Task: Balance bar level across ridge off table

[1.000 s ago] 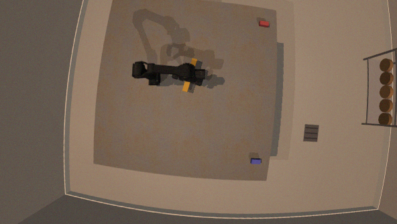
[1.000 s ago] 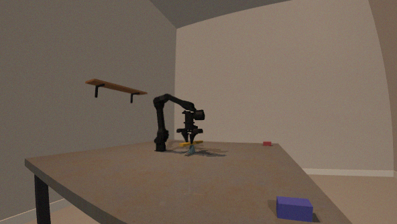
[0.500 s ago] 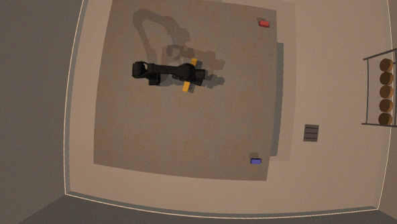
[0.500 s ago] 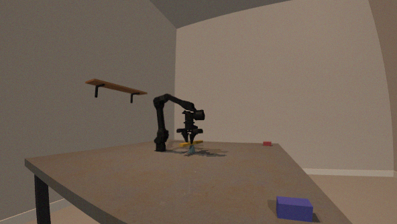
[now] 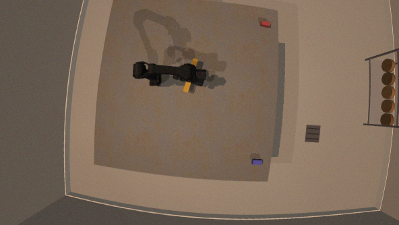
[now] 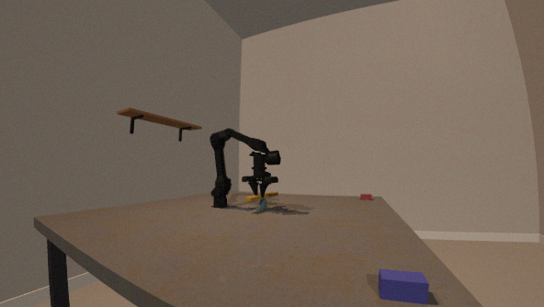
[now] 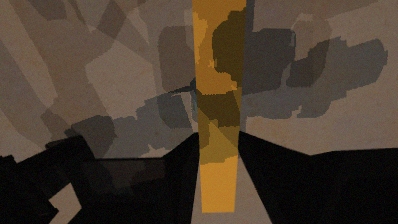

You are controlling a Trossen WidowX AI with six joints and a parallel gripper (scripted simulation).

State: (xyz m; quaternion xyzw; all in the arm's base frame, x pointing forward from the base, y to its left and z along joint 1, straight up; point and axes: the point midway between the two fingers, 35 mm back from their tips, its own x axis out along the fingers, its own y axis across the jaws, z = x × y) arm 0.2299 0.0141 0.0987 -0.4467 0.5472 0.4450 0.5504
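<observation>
Right now the bar is 30 mm to the left of my gripper tip and 10 mm ahead of it. The rest, counted from my gripper tip: red block (510 mm ahead, 490 mm to the left, 50 mm below); purple block (510 mm to the right, 510 mm ahead, 50 mm below).
</observation>
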